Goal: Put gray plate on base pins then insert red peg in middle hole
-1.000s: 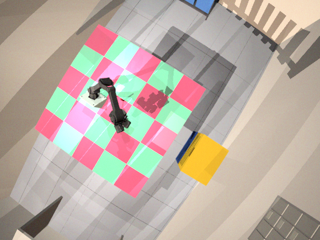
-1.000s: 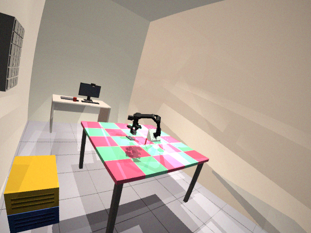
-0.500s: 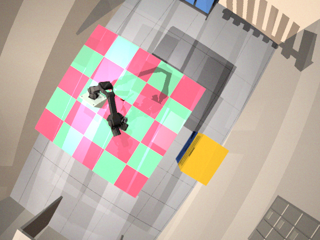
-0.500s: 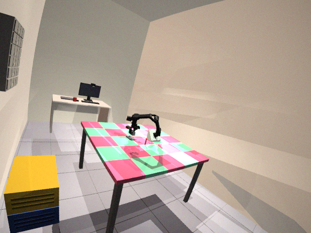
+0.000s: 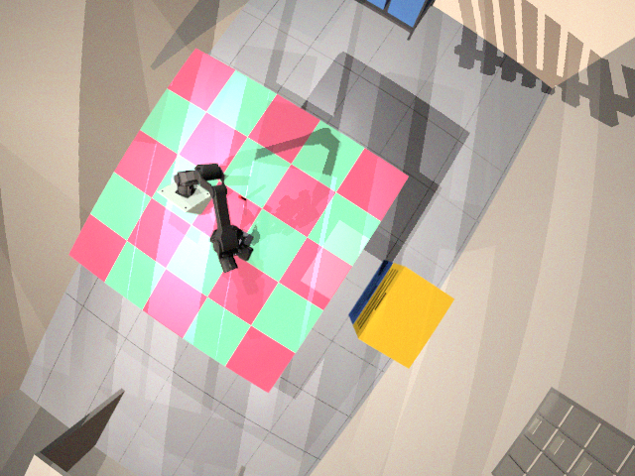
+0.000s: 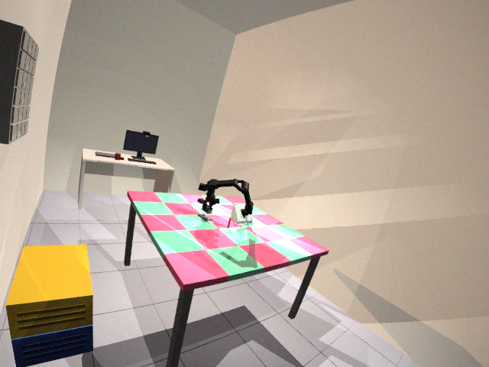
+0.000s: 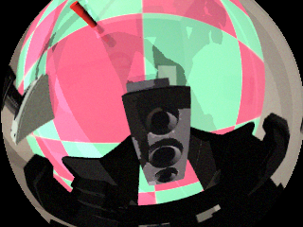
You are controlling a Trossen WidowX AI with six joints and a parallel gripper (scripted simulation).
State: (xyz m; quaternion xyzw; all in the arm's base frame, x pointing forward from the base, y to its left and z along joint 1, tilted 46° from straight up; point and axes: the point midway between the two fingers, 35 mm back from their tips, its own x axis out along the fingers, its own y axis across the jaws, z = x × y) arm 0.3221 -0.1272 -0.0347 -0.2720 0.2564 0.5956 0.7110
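Right now my gripper tip is 3 cm below the gray plate. The rest, counted from my gripper tip: dark base (5 cm below); then red peg (20 cm to the left, 8 cm behind, 2 cm below).
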